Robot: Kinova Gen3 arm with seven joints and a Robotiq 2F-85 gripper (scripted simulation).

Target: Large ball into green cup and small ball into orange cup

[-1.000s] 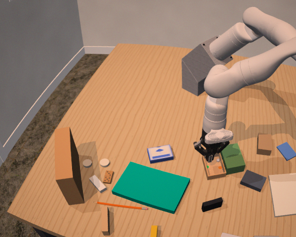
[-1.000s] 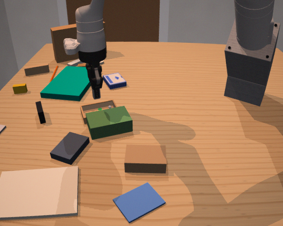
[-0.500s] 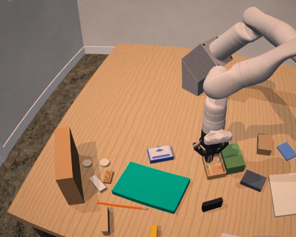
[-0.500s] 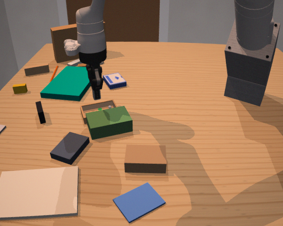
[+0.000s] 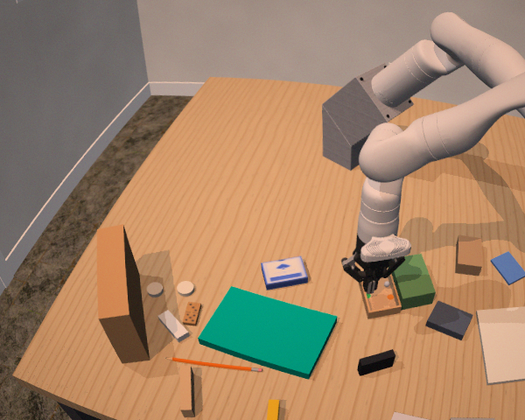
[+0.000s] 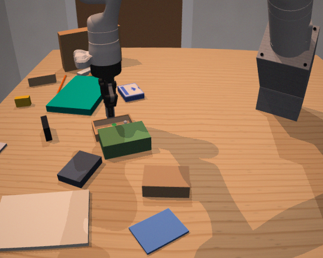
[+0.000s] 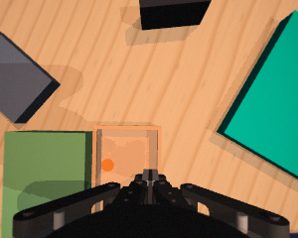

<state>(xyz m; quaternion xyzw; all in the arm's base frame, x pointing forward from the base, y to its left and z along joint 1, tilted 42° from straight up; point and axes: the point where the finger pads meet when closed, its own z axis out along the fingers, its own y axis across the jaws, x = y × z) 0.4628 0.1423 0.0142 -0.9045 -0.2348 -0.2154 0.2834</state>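
My hand is 7 cm to the right of the green block, 7 cm past it and 3 cm above it. The rest, counted from my hand: black block: 15 cm ahead, 8 cm to the left, 3 cm below; then wooden puzzle: 4 cm below, 2 cm to the left, 1 cm behind; then dark grey block: 19 cm to the left, 4 cm below.
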